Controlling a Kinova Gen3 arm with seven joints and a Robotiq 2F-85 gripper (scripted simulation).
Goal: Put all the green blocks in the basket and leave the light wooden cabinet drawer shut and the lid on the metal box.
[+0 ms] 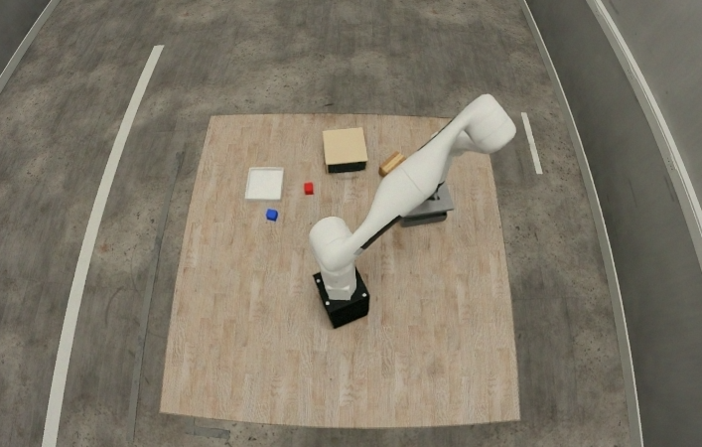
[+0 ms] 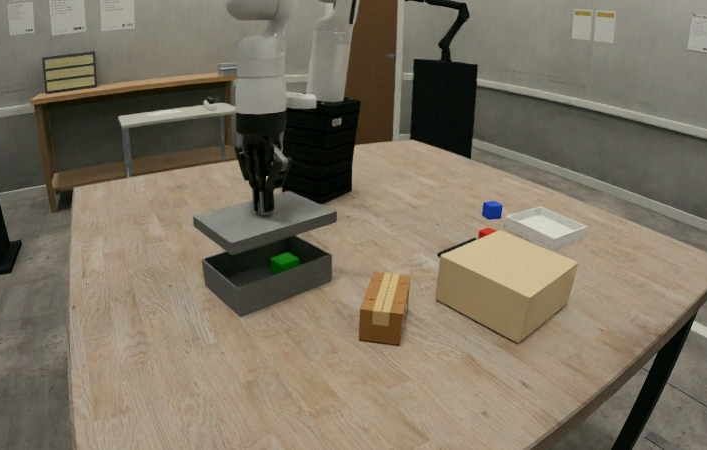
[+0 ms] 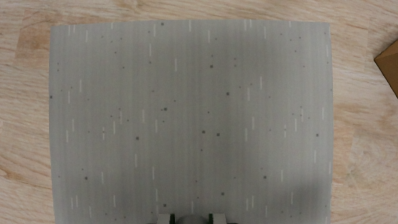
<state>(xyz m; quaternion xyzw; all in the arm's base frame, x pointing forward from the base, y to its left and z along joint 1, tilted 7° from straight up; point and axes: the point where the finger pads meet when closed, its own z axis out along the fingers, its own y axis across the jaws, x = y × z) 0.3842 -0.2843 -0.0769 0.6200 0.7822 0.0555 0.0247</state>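
My gripper is now 120 mm above the grey metal box. The rest, counted from my hand: small cardboard box (180 mm ahead, 110 mm to the left, 110 mm below); then lid (30 mm below); then drawer (310 mm to the left, 220 mm ahead, 110 mm below).
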